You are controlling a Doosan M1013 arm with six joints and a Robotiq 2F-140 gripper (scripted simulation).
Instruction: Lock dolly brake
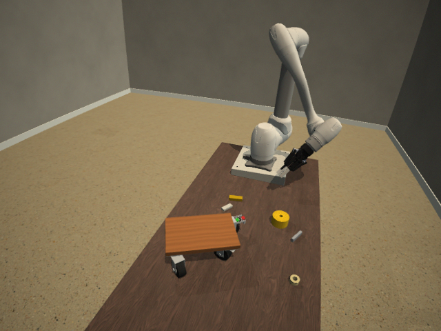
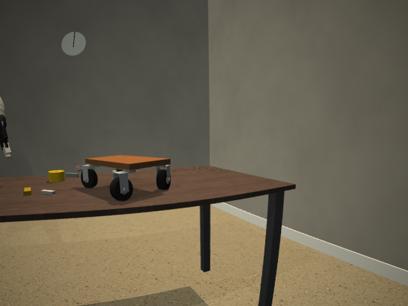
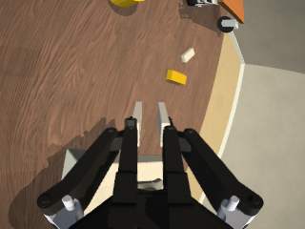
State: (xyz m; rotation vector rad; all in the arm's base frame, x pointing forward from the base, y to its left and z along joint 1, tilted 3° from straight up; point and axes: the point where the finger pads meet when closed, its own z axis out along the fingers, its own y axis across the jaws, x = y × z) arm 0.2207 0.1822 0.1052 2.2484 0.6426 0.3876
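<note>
My gripper is now 400 mm short of the brake pedal, 110 mm to the left of it and 80 mm above it. From my hand the other things lie so: grey block (320 mm ahead, 160 mm to the left, 150 mm below); yellow cylinder (250 mm ahead, 140 mm below, 60 mm to the left).
</note>
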